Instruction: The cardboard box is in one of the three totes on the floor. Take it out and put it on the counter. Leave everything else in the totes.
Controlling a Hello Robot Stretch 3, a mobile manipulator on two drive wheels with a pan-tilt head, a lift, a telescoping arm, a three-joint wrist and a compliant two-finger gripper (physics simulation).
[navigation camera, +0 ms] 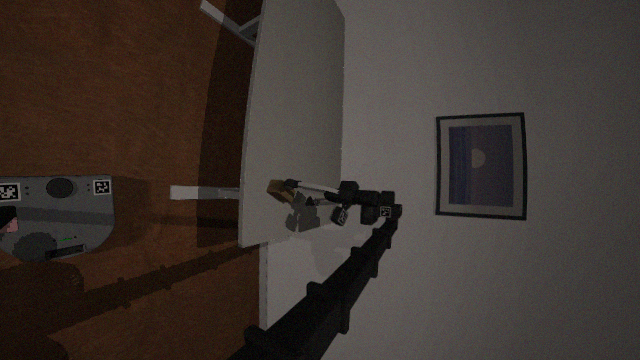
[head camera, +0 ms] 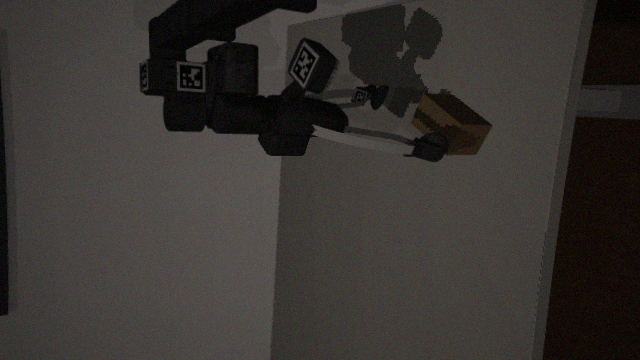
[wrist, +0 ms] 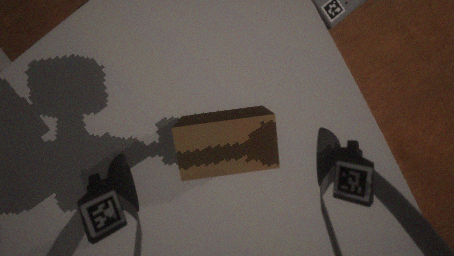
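Seen in the pictures: gripper, between the fingertips: (navigation camera: 295, 193) (head camera: 414, 120) (wrist: 225, 161); robot's base, origin of its link: (navigation camera: 60, 186).
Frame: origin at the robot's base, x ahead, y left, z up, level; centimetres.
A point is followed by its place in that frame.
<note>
The cardboard box (head camera: 462, 117) @[y -55.9, x -2.7, z 76.1 cm] (navigation camera: 278, 190) @[y -54.7, x -1.0, z 77.7 cm] (wrist: 225, 142) @[y -59.1, x -2.4, z 78.0 cm] is a tan block resting on the pale counter (head camera: 400, 250) @[y -73.1, x 20.2, z 72.0 cm] (navigation camera: 295, 100) @[y -71.9, x 37.1, z 72.0 cm] (wrist: 200, 55) @[y -56.1, x -10.0, z 72.0 cm], with the arm's shadow across it. My gripper (head camera: 405, 122) @[y -59.5, x -2.2, z 81.6 cm] (navigation camera: 301, 192) @[y -59.5, x -2.2, z 81.6 cm] (wrist: 225, 161) @[y -59.5, x -2.2, z 81.6 cm] is open, its two fingers spread wider than the box. In the wrist view the box lies beyond and between the fingertips, apart from both. In the head view one fingertip partly overlaps the box's near corner. The three totes do not show in these views.
My base (navigation camera: 65, 215) @[y -0.9, x -10.0, z 16.0 cm] stands on the brown wooden floor (navigation camera: 125, 100) @[y -24.1, x 41.7, z 0.1 cm] beside the counter. My extended arm (navigation camera: 320, 295) @[y -19.9, x -8.4, z 114.4 cm] reaches over a lower white surface (navigation camera: 290, 280) @[y -115.0, x -79.5, z 33.5 cm]. A framed picture (navigation camera: 480, 165) @[y -121.9, x 9.3, z 152.1 cm] hangs on the wall (navigation camera: 575, 275) @[y -118.8, x -42.9, z 199.1 cm]. White counter legs (navigation camera: 200, 192) show below the counter's edge.
</note>
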